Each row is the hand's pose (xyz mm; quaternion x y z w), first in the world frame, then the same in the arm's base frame.
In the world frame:
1: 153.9 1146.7 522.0 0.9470 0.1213 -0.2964 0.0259
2: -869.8 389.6 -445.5 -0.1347 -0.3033 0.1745 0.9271
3: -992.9 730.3 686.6 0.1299 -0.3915 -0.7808 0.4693
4: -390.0 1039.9 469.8 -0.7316 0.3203 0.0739 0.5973
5: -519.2 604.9 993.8 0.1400 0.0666 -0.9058 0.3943
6: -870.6 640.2 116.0 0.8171 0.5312 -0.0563 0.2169
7: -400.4 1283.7 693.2 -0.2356 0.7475 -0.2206 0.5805
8: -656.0 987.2 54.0 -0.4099 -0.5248 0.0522 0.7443
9: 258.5 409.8 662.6 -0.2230 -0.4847 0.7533 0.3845
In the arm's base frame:
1: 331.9 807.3 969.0 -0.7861 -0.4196 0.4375 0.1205
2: -650.2 -90.4 82.1 0.1800 -0.1581 0.3626 0.9006
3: -327.5 -201.4 1220.6 0.1547 -0.0701 -0.7076 0.6859
4: -79.1 435.8 1024.2 -0.6179 0.2171 0.4376 0.6161
5: 241.8 -121.1 1283.8 0.0059 0.3650 -0.7498 0.5518
6: -474.3 -47.9 669.7 -0.6509 -0.7544 0.0563 0.0637
7: -72.4 560.3 1330.7 -0.3339 0.7946 0.1472 0.4853
8: -469.6 360.7 727.2 -0.0801 -0.4451 0.2146 0.8657
9: 765.9 248.2 699.5 0.1529 -0.5792 0.7389 0.3086

